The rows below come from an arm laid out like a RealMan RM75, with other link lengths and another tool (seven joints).
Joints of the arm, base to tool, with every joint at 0 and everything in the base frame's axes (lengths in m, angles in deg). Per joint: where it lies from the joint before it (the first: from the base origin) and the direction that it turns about. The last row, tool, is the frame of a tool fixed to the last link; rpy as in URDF.
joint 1: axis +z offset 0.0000 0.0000 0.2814
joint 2: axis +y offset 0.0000 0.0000 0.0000
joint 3: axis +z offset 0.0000 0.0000 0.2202
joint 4: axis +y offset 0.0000 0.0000 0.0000
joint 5: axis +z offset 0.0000 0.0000 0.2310
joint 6: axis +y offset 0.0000 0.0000 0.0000
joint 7: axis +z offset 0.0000 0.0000 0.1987
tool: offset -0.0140 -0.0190 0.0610 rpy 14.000 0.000 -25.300
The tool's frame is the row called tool.
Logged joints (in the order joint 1, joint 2, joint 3, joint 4, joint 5, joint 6, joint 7), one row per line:
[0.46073, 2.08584, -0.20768, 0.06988, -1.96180, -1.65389, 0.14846]
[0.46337, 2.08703, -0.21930, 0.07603, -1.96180, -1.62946, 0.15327]
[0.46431, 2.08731, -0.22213, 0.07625, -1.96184, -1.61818, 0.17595]
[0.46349, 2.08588, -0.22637, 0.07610, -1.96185, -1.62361, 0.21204]
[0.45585, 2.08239, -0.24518, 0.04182, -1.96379, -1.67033, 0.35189]
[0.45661, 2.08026, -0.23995, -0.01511, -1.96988, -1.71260, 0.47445]
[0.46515, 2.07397, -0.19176, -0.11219, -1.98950, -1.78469, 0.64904]
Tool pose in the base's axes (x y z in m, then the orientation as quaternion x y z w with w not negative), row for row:
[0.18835, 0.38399, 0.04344, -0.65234, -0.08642, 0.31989, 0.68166]
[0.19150, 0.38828, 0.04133, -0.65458, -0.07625, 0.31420, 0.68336]
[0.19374, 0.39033, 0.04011, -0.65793, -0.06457, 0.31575, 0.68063]
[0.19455, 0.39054, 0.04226, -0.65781, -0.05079, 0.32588, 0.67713]
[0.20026, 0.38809, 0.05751, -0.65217, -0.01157, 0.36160, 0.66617]
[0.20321, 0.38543, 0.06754, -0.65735, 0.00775, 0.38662, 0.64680]
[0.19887, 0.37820, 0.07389, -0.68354, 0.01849, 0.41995, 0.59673]
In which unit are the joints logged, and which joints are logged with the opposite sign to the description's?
The joints are logged in radians. Opposite sign: joint 3.
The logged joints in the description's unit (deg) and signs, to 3 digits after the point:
[26.398, 119.510, 11.899, 4.004, -112.403, -94.761, 8.506]
[26.549, 119.578, 12.565, 4.356, -112.403, -93.361, 8.782]
[26.603, 119.594, 12.727, 4.369, -112.405, -92.715, 10.081]
[26.556, 119.512, 12.970, 4.360, -112.406, -93.026, 12.149]
[26.118, 119.312, 14.048, 2.396, -112.517, -95.703, 20.162]
[26.162, 119.190, 13.748, -0.866, -112.866, -98.125, 27.184]
[26.651, 118.830, 10.987, -6.428, -113.990, -102.255, 37.187]

